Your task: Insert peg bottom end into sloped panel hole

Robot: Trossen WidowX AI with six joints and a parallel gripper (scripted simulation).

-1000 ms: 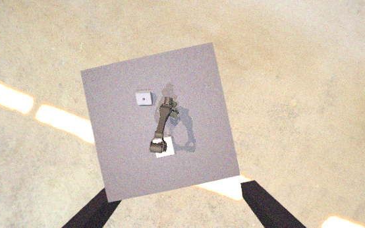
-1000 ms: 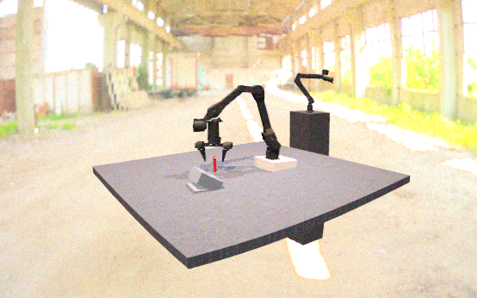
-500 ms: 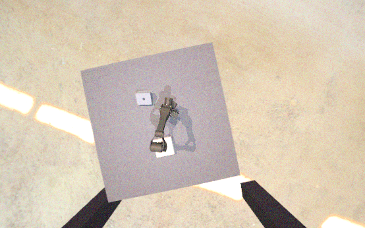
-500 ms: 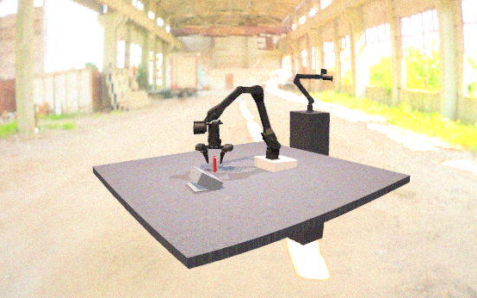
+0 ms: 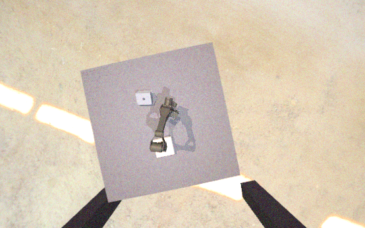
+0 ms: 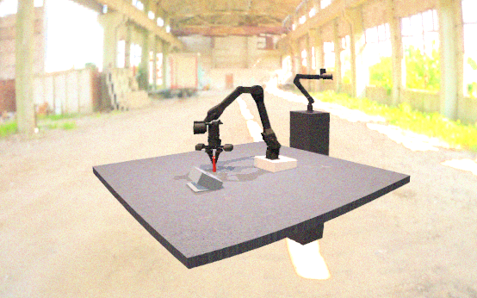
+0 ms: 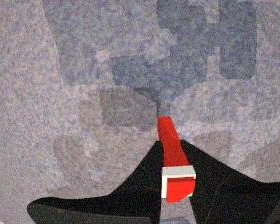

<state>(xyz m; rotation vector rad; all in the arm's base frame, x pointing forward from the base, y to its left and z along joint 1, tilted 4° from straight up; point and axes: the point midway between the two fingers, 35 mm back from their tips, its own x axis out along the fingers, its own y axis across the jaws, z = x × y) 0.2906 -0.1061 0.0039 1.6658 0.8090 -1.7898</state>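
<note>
Now: the sloped panel 160 mm ahead of my gripper tip, 210 mm to the left of it and 10 mm below it. Round my gripper tip: red peg (20 mm above).
</note>
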